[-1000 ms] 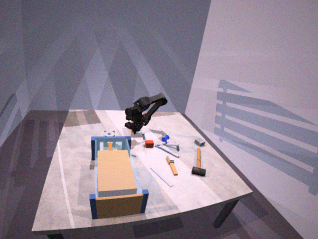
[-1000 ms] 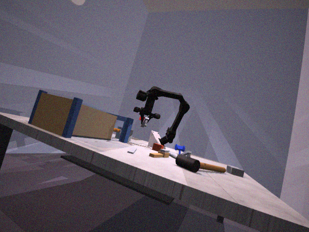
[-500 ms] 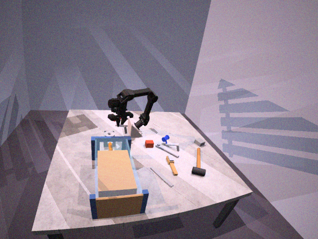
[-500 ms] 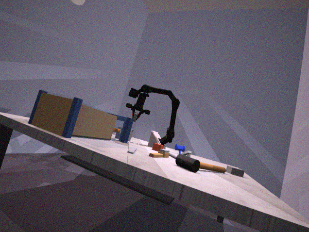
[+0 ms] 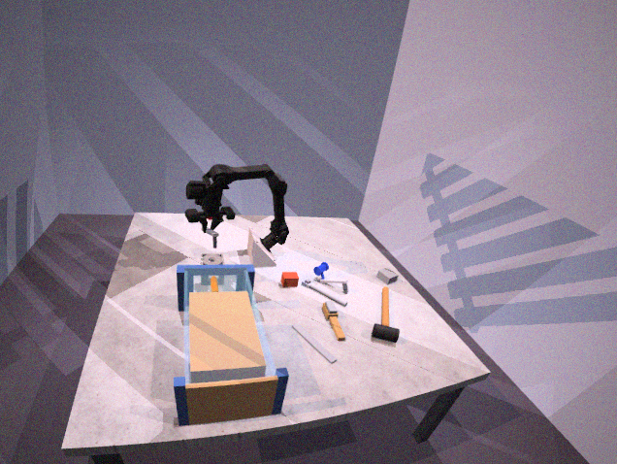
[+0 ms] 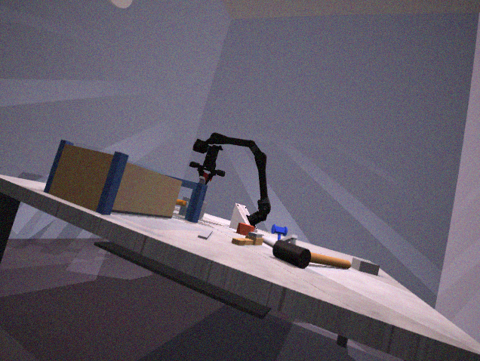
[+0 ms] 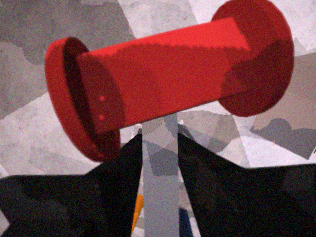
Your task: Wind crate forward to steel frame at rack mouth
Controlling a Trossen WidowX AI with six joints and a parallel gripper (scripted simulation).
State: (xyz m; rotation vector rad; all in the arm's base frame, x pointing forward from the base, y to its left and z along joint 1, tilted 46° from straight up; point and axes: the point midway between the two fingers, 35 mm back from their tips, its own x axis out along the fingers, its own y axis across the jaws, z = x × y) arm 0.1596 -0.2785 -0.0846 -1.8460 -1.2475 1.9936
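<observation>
My gripper tip is 40 mm below the red winch handle grip, 30 mm past it and 10 mm to the left of it. The rest, counted from my gripper tip: winch handle: 20 mm above, 10 mm ahead; pale winch body: 140 mm below, 50 mm ahead, 20 mm to the left; clear-panelled cubby: 460 mm ahead, 60 mm to the left, 60 mm below.
</observation>
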